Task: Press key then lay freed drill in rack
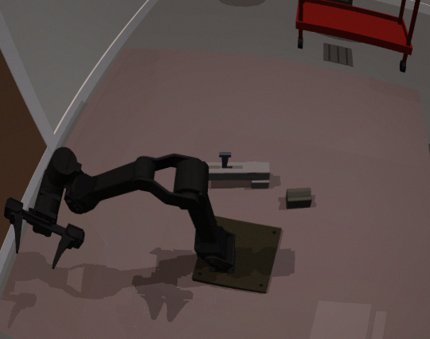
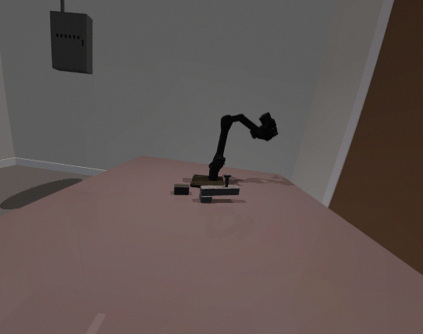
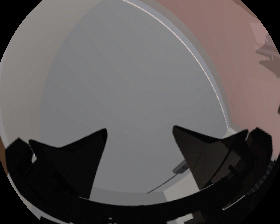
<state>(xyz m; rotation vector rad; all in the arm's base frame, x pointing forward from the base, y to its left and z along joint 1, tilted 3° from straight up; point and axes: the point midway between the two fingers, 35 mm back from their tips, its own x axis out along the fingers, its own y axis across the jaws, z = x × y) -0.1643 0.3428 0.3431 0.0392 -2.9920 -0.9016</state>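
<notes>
The dark key is 460 mm ahead of my gripper tip, 310 mm to the right of it and 280 mm below it. From my gripper tip the other things lie so: rack: 520 mm to the right, 400 mm ahead, 360 mm below; then tan drill: 460 mm ahead, 360 mm to the right, 320 mm below; then grey housing: 460 mm ahead, 340 mm to the right, 330 mm below.
</notes>
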